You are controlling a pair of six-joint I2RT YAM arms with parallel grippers.
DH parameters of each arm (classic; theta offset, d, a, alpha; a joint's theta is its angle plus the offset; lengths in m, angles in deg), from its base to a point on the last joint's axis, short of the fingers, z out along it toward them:
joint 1: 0 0.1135 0.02 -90
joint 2: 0 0 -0.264 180
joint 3: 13.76 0 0.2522 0
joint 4: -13.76 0 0.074 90
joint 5: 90 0 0 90
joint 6: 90 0.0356 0 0
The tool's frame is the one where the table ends.
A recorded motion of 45 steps. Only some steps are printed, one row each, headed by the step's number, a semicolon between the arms.
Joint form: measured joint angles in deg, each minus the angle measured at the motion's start. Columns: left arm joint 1, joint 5, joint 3, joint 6, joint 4, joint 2; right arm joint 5, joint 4, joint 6, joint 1, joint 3, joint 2.
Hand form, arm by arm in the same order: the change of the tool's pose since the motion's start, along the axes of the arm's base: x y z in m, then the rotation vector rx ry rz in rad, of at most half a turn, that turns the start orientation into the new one. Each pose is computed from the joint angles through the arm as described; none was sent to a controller.
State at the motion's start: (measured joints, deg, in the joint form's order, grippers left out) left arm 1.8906 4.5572 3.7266 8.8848 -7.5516 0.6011; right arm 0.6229 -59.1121 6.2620 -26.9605 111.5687 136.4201
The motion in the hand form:
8: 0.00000 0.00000 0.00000 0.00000 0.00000 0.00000; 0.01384 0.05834 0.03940 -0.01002 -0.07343 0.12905
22: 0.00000 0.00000 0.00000 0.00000 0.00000 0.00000; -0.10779 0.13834 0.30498 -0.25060 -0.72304 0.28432
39: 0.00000 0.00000 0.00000 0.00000 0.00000 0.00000; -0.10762 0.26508 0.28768 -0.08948 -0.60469 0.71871
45: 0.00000 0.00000 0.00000 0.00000 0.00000 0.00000; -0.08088 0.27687 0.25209 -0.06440 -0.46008 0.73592
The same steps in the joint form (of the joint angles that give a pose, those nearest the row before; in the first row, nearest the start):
8: 0.00 0.00 0.00 0.00 0.00 0.00; -1.16 -0.15 -0.04 7.19 -2.05 -6.29
22: 0.00 0.00 0.00 0.00 0.00 0.00; -2.56 -0.15 -2.82 13.16 -1.64 -45.46
39: 0.00 0.00 0.00 0.00 0.00 0.00; -2.64 -8.41 -5.46 36.13 -1.64 -44.28
45: 0.00 0.00 0.00 0.00 0.00 0.00; -1.86 -10.49 -5.01 37.44 -1.64 -38.14

